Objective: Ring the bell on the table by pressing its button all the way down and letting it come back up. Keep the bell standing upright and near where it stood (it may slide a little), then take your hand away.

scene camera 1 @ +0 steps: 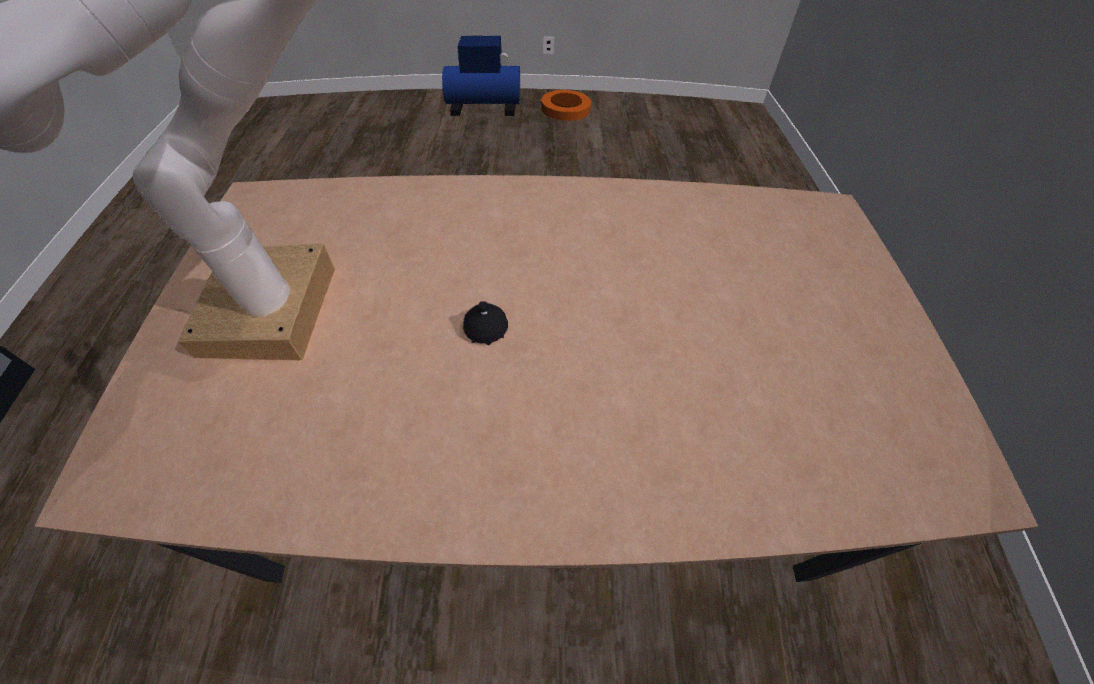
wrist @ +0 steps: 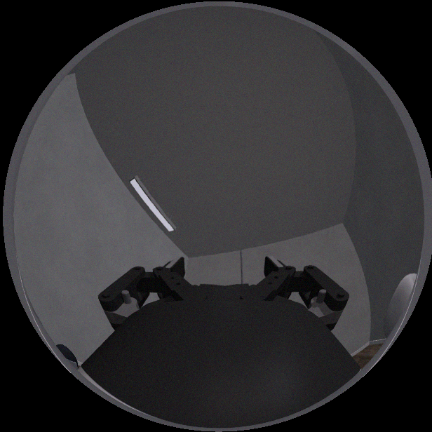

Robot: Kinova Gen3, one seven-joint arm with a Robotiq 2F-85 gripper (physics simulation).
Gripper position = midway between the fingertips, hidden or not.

Scene:
My gripper shows in the wrist view (224,266); in scene camera 1 it is out of frame. A black domed bell shows in scene camera 1 (488,327); in the wrist view it is out of frame.

